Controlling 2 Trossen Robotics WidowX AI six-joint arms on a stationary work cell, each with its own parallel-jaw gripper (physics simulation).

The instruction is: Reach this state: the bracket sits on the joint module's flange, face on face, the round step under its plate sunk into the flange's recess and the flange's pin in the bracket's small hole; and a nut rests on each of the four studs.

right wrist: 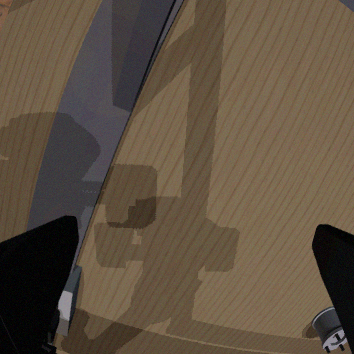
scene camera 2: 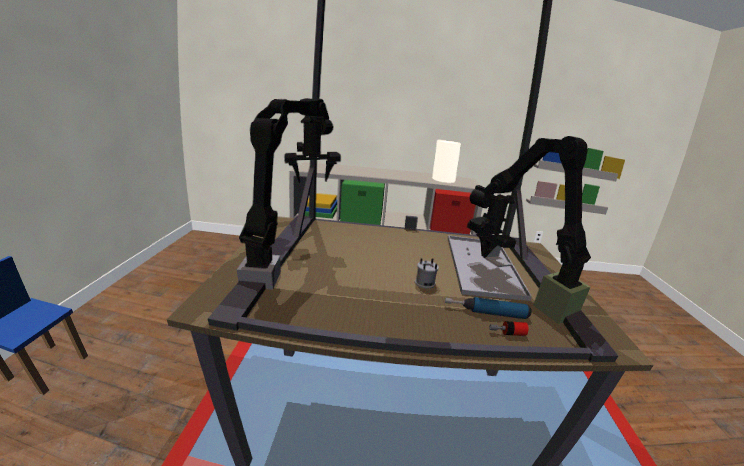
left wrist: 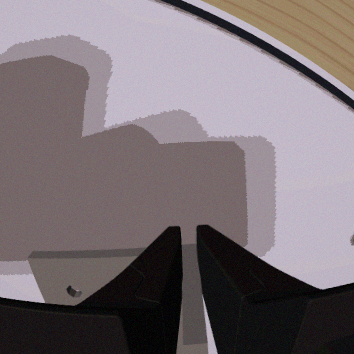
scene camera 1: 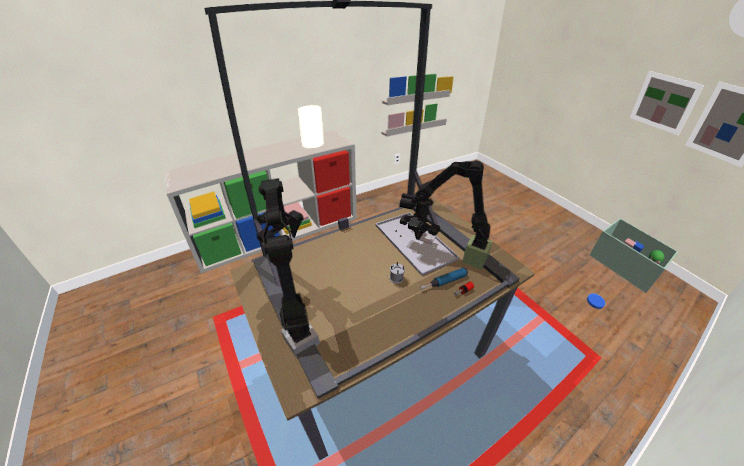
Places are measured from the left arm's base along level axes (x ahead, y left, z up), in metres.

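Pixels of known places: left gripper, fingertip midpoint: (scene camera 2: 483, 257) (left wrist: 188, 236) (scene camera 1: 417, 239); right gripper, fingertip midpoint: (right wrist: 200, 234) (scene camera 2: 312, 182); left arm's base at its link origin: (scene camera 2: 567, 281) (scene camera 1: 479, 243); right arm's base at its link origin: (scene camera 2: 259, 262) (scene camera 1: 299, 332).
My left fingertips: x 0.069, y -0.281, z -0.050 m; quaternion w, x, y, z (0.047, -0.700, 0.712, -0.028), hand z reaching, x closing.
Note:
Ahead of a thing's pixels: the offset from my left fingertips to its middle. Level surfaces: height alone.
The grey bracket @(dx -0.044, dy +0.030, dz +0.012 m) (scene camera 2: 498, 253) (left wrist: 50, 275) is at the pale tray @(dx -0.037, dy -0.027, dz -0.043 m) (scene camera 1: 406, 249) (scene camera 2: 466, 274) (left wrist: 300, 165); its plate with a hole shows at the lower left in the left wrist view. My left gripper (scene camera 2: 485, 254) (left wrist: 188, 236) is shut on the bracket's upright wall; the fingers hide much of the bracket. The joint module @(dx +0.236, dy +0.013, dz -0.014 m) (scene camera 1: 396, 273) (scene camera 2: 426, 275) (right wrist: 327, 322) stands upright on the table, studs up, with no bracket on it. Small dark nuts @(dx -0.057, dy -0.146, dz -0.045 m) (scene camera 1: 396, 231) (scene camera 2: 467, 249) lie at the tray's far end. My right gripper (scene camera 2: 312, 178) (right wrist: 200, 234) is open and empty, high above the table.
A blue-handled driver @(dx +0.150, dy +0.203, dz -0.031 m) (scene camera 1: 450, 277) (scene camera 2: 500, 307) and a shorter red one @(dx +0.160, dy +0.295, dz -0.034 m) (scene camera 1: 466, 287) (scene camera 2: 515, 328) lie in front of the tray. Dark frame rails edge the table @(dz -0.051 m) (scene camera 1: 340, 268) (scene camera 2: 373, 257). The module stands between the two arms, left of the tray.

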